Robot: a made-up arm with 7 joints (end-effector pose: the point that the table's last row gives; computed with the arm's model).
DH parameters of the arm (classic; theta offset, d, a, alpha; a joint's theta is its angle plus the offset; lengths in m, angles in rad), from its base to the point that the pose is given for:
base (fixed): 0 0.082 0 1.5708
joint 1: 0 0.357 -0.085 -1.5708
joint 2: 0 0.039 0.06 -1.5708
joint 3: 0 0.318 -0.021 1.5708
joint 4: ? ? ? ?
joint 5: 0.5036 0 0.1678 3.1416
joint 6: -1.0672 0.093 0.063 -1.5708
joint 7: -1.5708 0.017 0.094 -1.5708
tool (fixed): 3.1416 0.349 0 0
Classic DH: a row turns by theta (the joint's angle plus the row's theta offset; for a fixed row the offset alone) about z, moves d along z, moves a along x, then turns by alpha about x.
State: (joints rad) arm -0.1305 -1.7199 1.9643 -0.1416 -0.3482 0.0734 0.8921
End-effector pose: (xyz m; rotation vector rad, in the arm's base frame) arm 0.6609 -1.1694 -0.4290 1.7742 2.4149 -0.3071
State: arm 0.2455 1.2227 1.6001 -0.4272 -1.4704 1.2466 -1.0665
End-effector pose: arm -0.9071 0.1335 0.1419 1.1765 -0.2629 -1.9824
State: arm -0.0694 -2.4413 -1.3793 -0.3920 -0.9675 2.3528 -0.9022
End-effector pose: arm 0.5379 -0.9238 -0.1499 0.5165 -2.6609 0.5591
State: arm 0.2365 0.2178 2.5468 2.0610 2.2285 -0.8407 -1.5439
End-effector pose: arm 0.3058 -0.4282 -0.2725 0.6152 -2.0894 1.4736
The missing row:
joint 4: 1.5708 0.409 0.297 1.5708
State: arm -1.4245 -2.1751 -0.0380 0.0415 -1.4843 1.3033 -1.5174
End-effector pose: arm 0.3962 -0.3813 -0.5789 -0.6160 2.5191 1.3525
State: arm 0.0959 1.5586 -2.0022 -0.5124 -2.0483 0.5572 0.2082
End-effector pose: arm -0.9113 -0.2206 0.2052 -0.4306 -0.6905 -0.7987
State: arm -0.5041 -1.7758 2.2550 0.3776 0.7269 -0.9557 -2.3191
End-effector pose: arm 0.4497 -1.3471 -0.1164 1.0645 -0.9784 2.4037
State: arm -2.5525 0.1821 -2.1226 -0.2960 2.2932 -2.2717 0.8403
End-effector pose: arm 0.5205 0.3234 0.4025 -1.5983 1.3178 -0.6282
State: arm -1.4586 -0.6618 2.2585 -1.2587 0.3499 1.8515 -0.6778
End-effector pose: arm -0.6277 0.2560 -0.5760 -0.3085 -2.1002 -1.2467
